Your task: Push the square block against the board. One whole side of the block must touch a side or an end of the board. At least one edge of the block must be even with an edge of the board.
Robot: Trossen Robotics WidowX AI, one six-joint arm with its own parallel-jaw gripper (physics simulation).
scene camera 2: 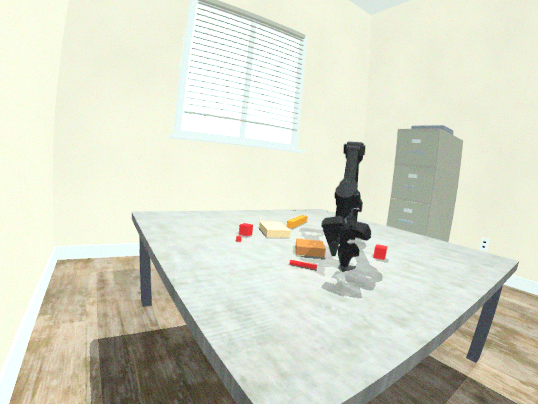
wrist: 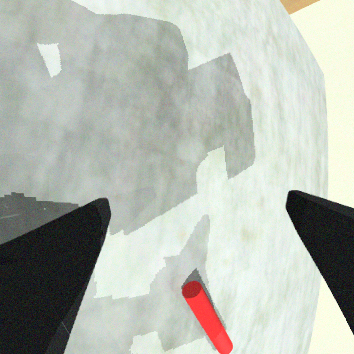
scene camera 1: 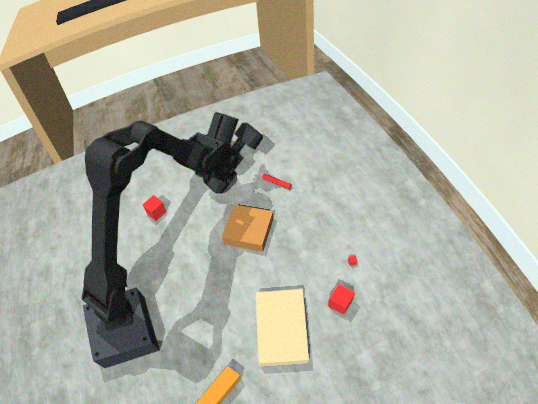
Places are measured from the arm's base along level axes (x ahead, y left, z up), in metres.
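Pixels of known places: gripper, between the fingertips: (scene camera 2: 338, 264) (wrist: 198, 202) (scene camera 1: 245, 159); arm's base, origin of its link: (scene camera 1: 117, 314).
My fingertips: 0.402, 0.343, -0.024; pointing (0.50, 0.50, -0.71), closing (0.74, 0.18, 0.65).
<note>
Ahead of a thing's pixels: the offset from my fingertips to its middle, as dx, dy, dz.
The square block @[-0.059, -0.203, -0.017] (scene camera 1: 247, 228) (scene camera 2: 310, 248), orange-brown and flat, lies on the table, partly under the arm's shadow in scene view 1. The pale yellow rectangular board @[-0.074, -0.468, -0.017] (scene camera 1: 282, 327) (scene camera 2: 274, 230) lies flat, apart from the block, with a wide gap between them. In scene view 1 the board is below and to the right of the block. My gripper (scene camera 1: 239, 162) (scene camera 2: 340, 261) (wrist: 198, 202) is open and empty, raised above the table, above the block's far side in scene view 1. Block and board do not show in the wrist view.
A red rod @[+0.056, -0.087, -0.025] (scene camera 1: 276, 181) (scene camera 2: 303, 264) (wrist: 207, 317) lies near the block. A red cube @[+0.064, -0.459, -0.012] (scene camera 1: 341, 299) (scene camera 2: 245, 229) and a tiny red cube @[+0.132, -0.377, -0.024] (scene camera 1: 353, 260) (scene camera 2: 239, 239) lie beside the board. Another red cube @[-0.270, -0.057, -0.012] (scene camera 1: 154, 208) (scene camera 2: 380, 251) lies nearer the arm; an orange bar @[-0.288, -0.590, -0.016] (scene camera 1: 220, 386) (scene camera 2: 297, 222) lies near the board.
</note>
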